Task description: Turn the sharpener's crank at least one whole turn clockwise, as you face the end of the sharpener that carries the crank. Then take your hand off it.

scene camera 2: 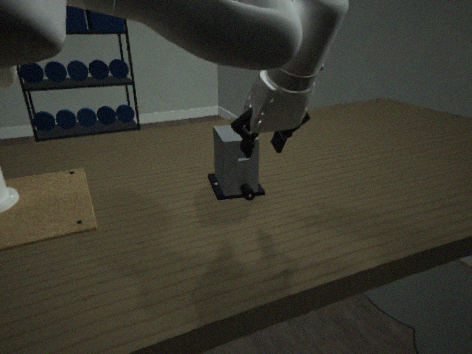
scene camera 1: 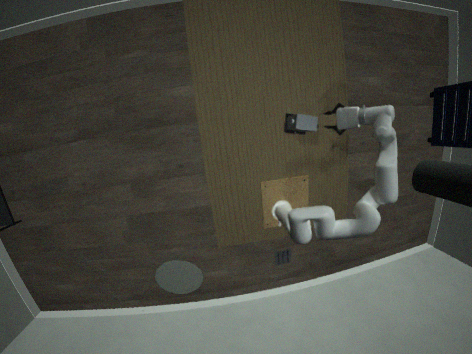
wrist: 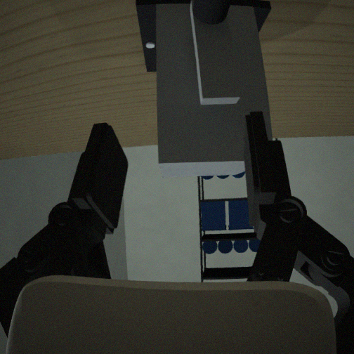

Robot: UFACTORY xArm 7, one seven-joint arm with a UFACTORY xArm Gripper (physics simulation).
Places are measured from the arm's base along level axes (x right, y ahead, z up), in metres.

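Pixels of known places: gripper, fingertip midpoint: (scene camera 2: 260, 150) (scene camera 1: 325, 120); arm's base, origin of the base link: (scene camera 1: 281, 210).
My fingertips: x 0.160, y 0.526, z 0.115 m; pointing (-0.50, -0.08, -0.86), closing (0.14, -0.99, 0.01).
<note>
For each thing: its top centre in the pictures, then the offset to it from my fingertips. "pt": a spot on its surface instead. Level surfaces: height alone.
- sharpener, surface spot: (scene camera 2: 228, 162) pt dz -0.039, dx -0.052, dy -0.050 m
- black base, surface spot: (scene camera 2: 215, 187) pt dz -0.115, dx -0.099, dy -0.068 m
- black knob, middle of its top: (scene camera 2: 247, 186) dz -0.078, dx -0.009, dy -0.023 m
- wooden table, its level: dz -0.122 m
The sharpener (scene camera 1: 307, 123) (scene camera 2: 228, 162) (wrist: 177, 90) is a tall grey box, upright on a black base (scene camera 1: 289, 129) (scene camera 2: 215, 187) (wrist: 148, 57) on the table. Its crank arm (wrist: 217, 60) is a flat grey bar on one side face; it hangs down to a black knob (scene camera 2: 248, 191) (wrist: 211, 10) low by the base. My gripper (scene camera 1: 325, 120) (scene camera 2: 263, 150) (wrist: 180, 137) is open and empty. It is up near the top of the box, on the crank's side, with the fingers apart from the knob. In the wrist view one finger overlaps the box's upper edge; whether they touch is unclear.
The wooden table (scene camera 1: 250, 75) (scene camera 2: 150, 260) bears the sharpener and a light board (scene camera 1: 272, 190) (scene camera 2: 45, 200) under the arm's base. The arm bends around the table's right side in scene camera 1. A rack (scene camera 2: 80, 86) with blue round things stands beyond the table.
</note>
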